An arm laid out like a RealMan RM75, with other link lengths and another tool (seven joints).
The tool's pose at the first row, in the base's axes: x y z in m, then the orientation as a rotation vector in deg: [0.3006 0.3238 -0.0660 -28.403 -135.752 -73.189]
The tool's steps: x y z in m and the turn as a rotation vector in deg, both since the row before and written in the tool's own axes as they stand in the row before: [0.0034 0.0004 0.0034 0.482 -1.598 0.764]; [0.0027 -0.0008 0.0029 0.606 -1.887 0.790]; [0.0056 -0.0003 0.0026 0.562 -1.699 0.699]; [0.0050 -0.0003 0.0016 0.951 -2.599 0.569]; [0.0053 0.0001 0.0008 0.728 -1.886 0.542]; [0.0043 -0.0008 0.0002 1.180 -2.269 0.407]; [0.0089 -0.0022 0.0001 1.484 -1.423 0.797]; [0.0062 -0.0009 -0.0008 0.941 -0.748 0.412]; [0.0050 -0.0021 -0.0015 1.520 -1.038 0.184]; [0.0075 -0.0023 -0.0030 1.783 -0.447 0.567]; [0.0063 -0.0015 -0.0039 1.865 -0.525 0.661]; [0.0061 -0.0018 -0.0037 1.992 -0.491 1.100]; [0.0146 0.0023 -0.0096 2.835 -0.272 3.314]
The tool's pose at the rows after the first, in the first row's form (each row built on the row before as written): [0.2973 0.3273 -0.0657 -30.321 -136.894 -72.311]; [0.2941 0.3297 -0.0664 -32.461 -138.299 -71.245]; [0.2888 0.3327 -0.0653 -34.381 -139.556 -70.241]; [0.2842 0.3349 -0.0640 -36.737 -141.783 -68.732]; [0.2797 0.3369 -0.0620 -38.601 -143.314 -67.500]; [0.2756 0.3378 -0.0607 -40.490 -145.408 -65.649]; [0.2669 0.3395 -0.0583 -42.140 -146.640 -63.275]; [0.2612 0.3405 -0.0557 -42.958 -147.333 -61.796]; [0.2559 0.3400 -0.0538 -43.568 -148.595 -59.547]; [0.2485 0.3393 -0.0499 -44.151 -149.166 -56.879]; [0.2426 0.3382 -0.0453 -44.870 -149.725 -54.053]; [0.2368 0.3371 -0.0410 -46.058 -149.960 -50.930]; [0.2269 0.3387 -0.0265 -49.564 -148.697 -46.092]
